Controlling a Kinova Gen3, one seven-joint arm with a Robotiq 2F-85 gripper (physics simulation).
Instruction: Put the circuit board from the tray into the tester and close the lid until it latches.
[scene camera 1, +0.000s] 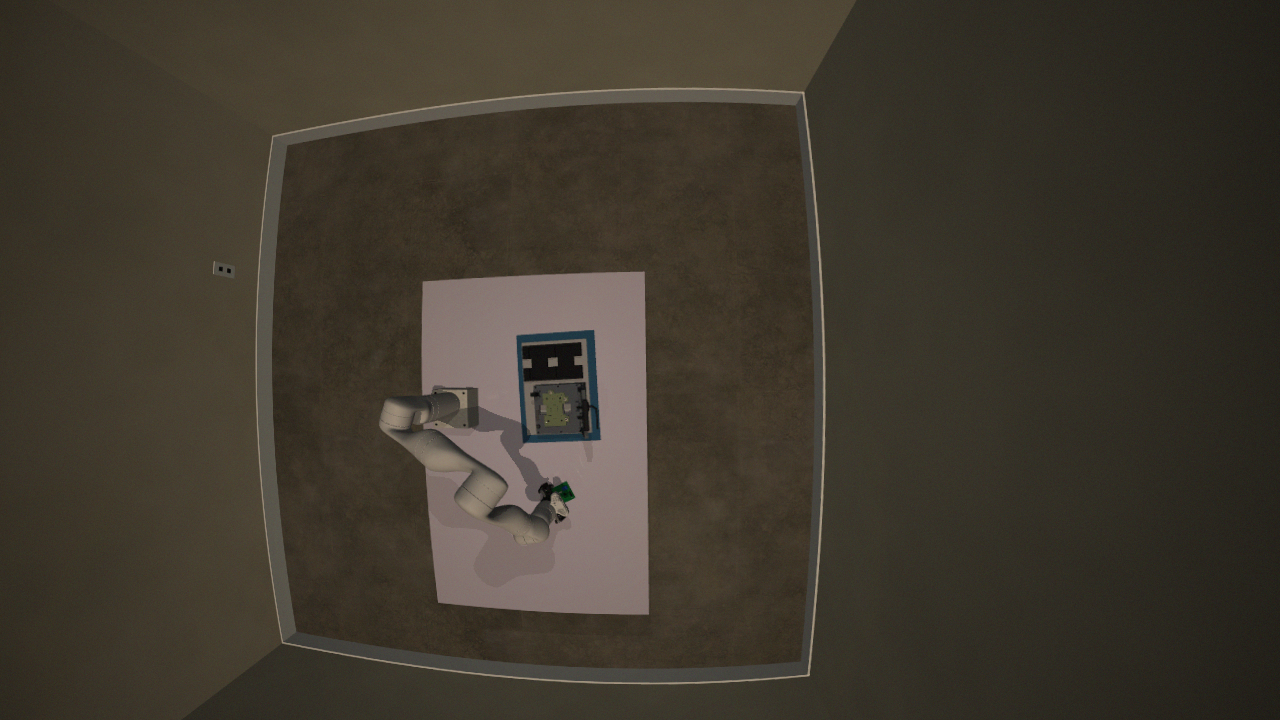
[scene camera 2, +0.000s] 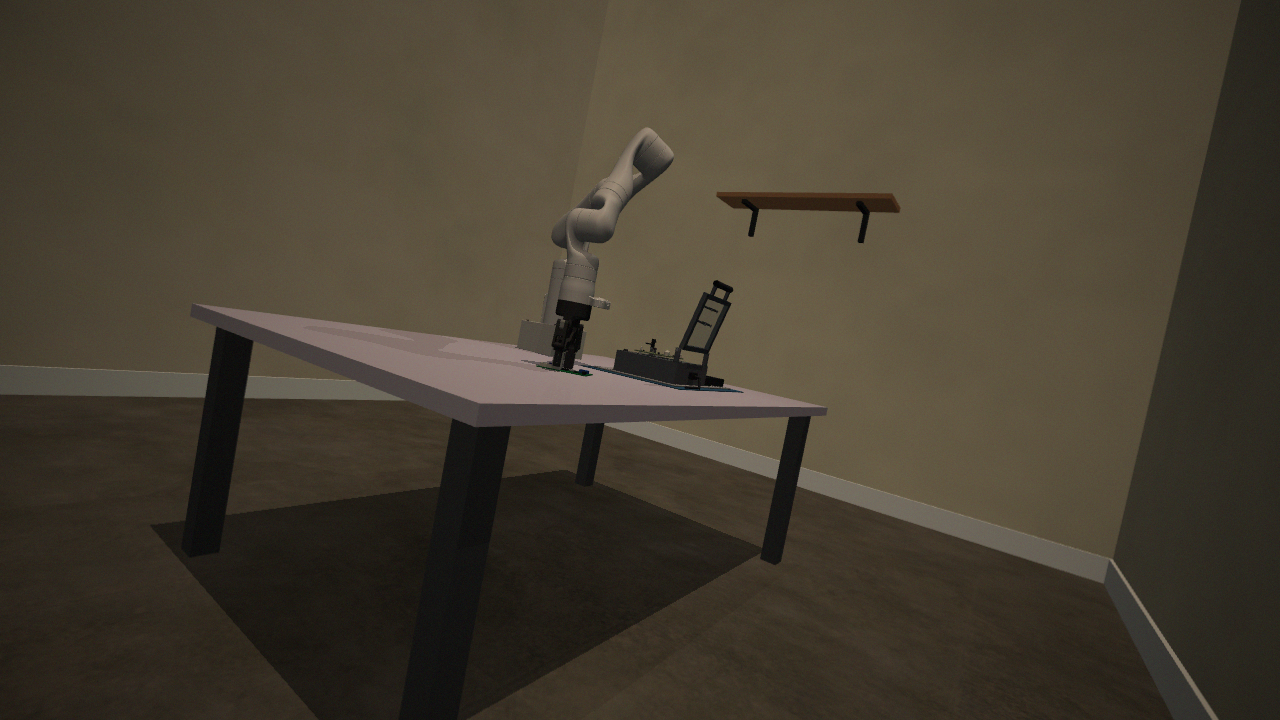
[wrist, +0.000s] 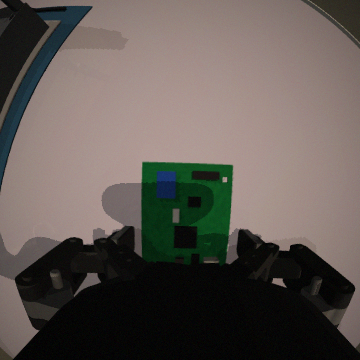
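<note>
The green circuit board lies flat on the table, outside the blue-bordered mat. My gripper is open and low at the board; in the wrist view its fingers stand on either side of the board's near end, with nothing gripped. The dark grey tester has a yellow-green bed on top. Its lid stands up, tilted back, in the second scene view. I cannot make out a tray under the board.
The blue-bordered mat carries the tester and a black panel with pale squares beside it. The table bears the robot's base. A brown shelf hangs on the wall.
</note>
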